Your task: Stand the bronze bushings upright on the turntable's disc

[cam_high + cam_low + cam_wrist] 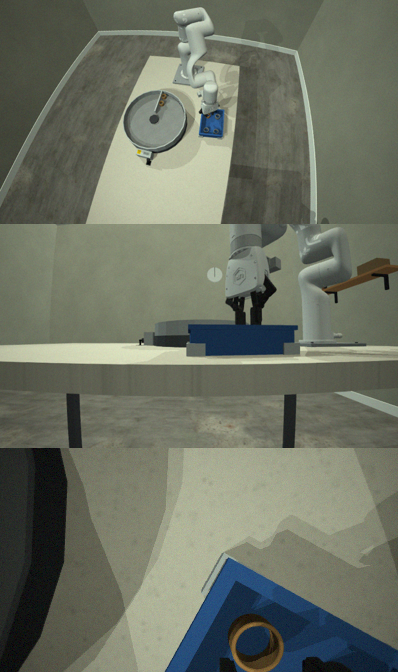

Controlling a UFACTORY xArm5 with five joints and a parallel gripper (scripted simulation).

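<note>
My hand is 5 cm above the blue crate, 4 cm short of it and 3 cm to the right of it. From my hand the other things lie so: grey turntable disc 34 cm to the right, 11 cm ahead, 2 cm below.
</note>
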